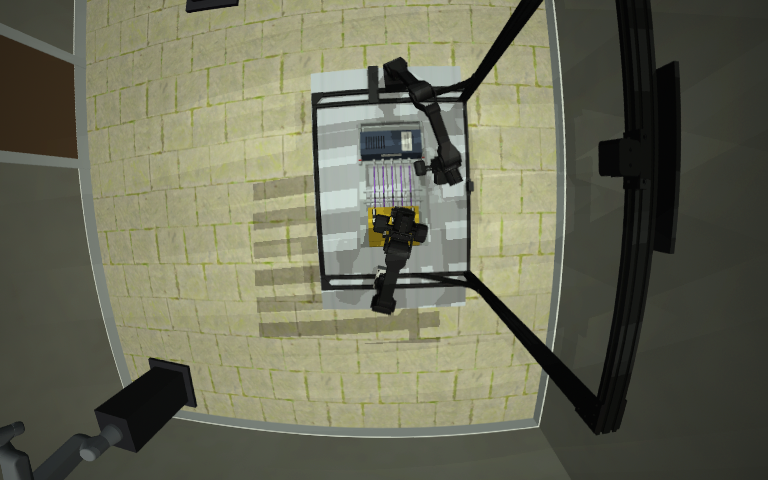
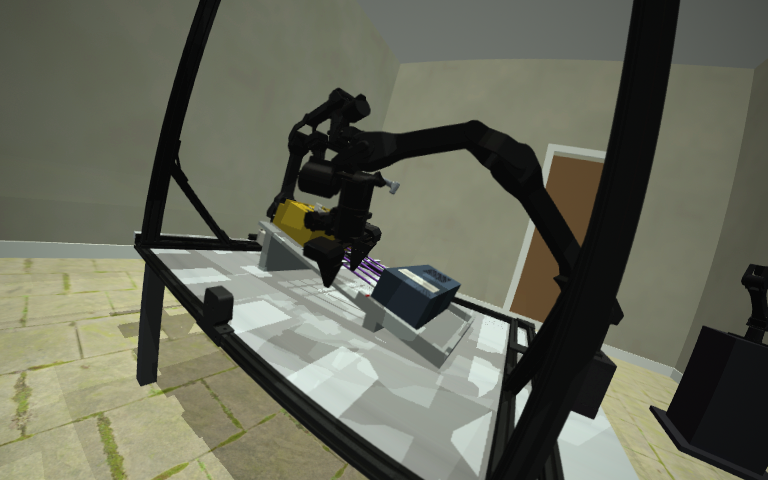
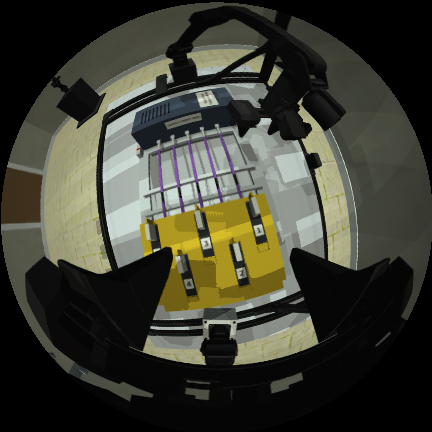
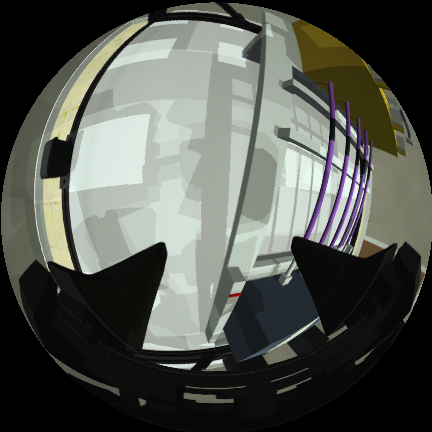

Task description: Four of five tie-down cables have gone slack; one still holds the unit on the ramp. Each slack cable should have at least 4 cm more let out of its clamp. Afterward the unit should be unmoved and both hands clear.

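The dark blue unit (image 1: pixel 390 148) (image 2: pixel 419 300) (image 3: pixel 175 112) (image 4: pixel 280 305) rests on the grey ramp (image 2: pixel 403 333) (image 4: pixel 272 120). Several purple cables (image 3: pixel 231 165) (image 4: pixel 328 170) run from it to the yellow clamp block (image 1: pixel 371 238) (image 2: pixel 291 215) (image 3: pixel 225 225) (image 4: pixel 340 65). Clamps 1 (image 3: pixel 259 230), 2 (image 3: pixel 241 272), 3 (image 3: pixel 205 242) and 4 (image 3: pixel 188 282) show; another clamp (image 3: pixel 152 234) is partly behind a left finger. Cable slack is unclear. My left gripper (image 1: pixel 399 228) (image 3: pixel 233 254) is open above the block. My right gripper (image 2: pixel 341 276) (image 3: pixel 254 134) (image 4: pixel 231 246) is open beside the cables near the unit, touching nothing visibly.
A black frame (image 1: pixel 318 192) (image 2: pixel 283 384) edges the table. A small black box (image 2: pixel 218 305) (image 4: pixel 57 157) stands on its rail. Ramp crossbars (image 3: pixel 200 181) run under the cables. The right arm (image 2: pixel 424 141) arches over the unit's end of the table.
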